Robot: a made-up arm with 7 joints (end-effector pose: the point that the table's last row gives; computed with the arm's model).
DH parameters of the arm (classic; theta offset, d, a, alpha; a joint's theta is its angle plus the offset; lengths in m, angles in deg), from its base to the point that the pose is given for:
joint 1: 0 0.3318 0 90
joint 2: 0 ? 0 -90
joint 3: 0 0.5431 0.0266 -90
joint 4: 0 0.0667 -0.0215 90
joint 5: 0 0.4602 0 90
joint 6: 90 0.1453 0.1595 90
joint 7: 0 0.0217 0 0
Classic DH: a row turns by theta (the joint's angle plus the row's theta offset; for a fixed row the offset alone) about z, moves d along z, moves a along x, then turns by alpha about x.
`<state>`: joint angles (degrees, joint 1 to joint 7).
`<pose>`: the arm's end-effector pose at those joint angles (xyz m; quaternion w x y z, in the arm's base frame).
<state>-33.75 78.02 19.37 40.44 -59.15 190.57 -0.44</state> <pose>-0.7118 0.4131 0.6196 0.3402 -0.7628 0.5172 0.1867</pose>
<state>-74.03 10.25 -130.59 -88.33 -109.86 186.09 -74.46</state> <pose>0.1085 -0.1739 0.7692 0.6362 0.1237 -0.5134 0.5624</pose>
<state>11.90 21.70 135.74 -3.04 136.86 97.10 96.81</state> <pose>-0.5388 -0.0961 1.2063 0.1750 0.1731 -0.0390 -0.9684</pose>
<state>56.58 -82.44 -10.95 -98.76 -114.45 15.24 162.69</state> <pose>-0.0173 0.2911 0.8933 0.6968 0.3243 0.4939 -0.4066</pose>
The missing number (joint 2, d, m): 0.0756
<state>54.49 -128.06 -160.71 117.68 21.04 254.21 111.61</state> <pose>0.3287 0.1863 0.4286 0.1554 -0.4095 -0.8941 -0.0930</pose>
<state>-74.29 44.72 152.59 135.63 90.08 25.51 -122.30</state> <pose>0.0070 0.2616 0.1095 0.3554 -0.4614 -0.7979 0.1552</pose>
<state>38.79 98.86 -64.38 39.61 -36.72 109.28 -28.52</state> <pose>-0.6962 -0.7690 0.2647 0.4516 0.0061 -0.6293 0.6324</pose>
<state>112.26 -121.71 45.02 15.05 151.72 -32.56 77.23</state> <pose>-0.5536 0.8445 -0.1901 0.0707 -0.1268 -0.1425 -0.9791</pose>
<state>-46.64 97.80 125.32 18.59 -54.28 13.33 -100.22</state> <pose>-0.8007 0.8416 0.1284 0.7950 -0.3926 0.4520 0.0971</pose>
